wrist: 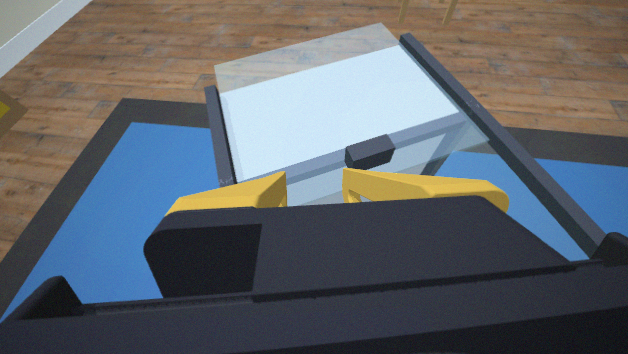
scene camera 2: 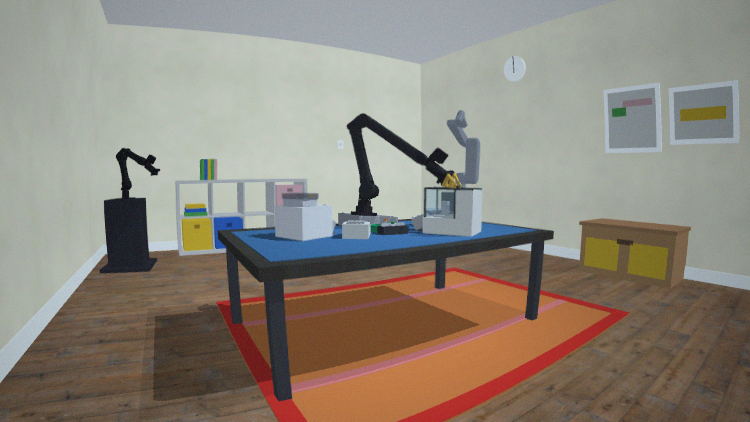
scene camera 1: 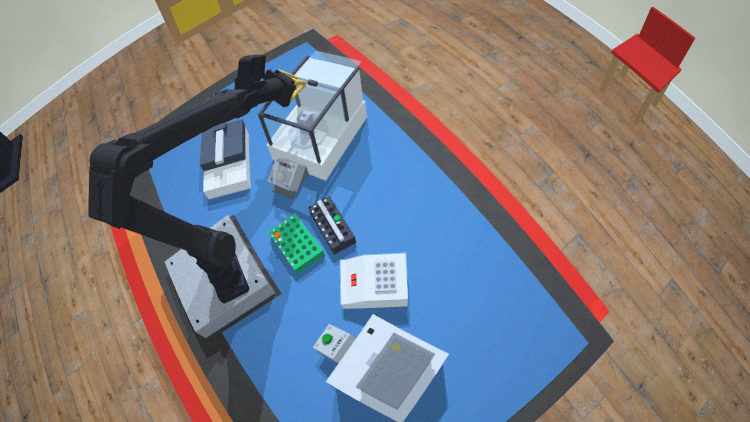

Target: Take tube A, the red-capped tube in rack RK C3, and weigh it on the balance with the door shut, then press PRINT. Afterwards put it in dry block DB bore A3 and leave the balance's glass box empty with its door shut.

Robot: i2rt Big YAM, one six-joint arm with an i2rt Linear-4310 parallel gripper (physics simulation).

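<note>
My gripper (scene camera 1: 304, 86) (scene camera 2: 452, 185) (wrist: 314, 181) is partly open and empty, at the top of the balance (scene camera 1: 335, 163) (scene camera 2: 468, 216). Its yellow fingertips stand close to the dark handle (scene camera 1: 313, 82) (wrist: 370, 151) of the clear sliding top door (wrist: 295, 57). The door is slid back past the rear of the glass box, so the top is partly open. The grey balance console (scene camera 1: 287, 174) stands at the front. The green rack (scene camera 1: 304, 257) holds an orange-capped tube (scene camera 1: 277, 235); no clearly red cap can be made out. The white block unit (scene camera 1: 361, 300) has grey bores and a red display.
A black rack (scene camera 1: 343, 244) with a white bar and a green cap stands beside the green rack. A dark-lidded white box (scene camera 1: 226, 181) is left of the balance. A large white device (scene camera 1: 346, 375) and a green-button box (scene camera 1: 335, 351) stand at the near end.
</note>
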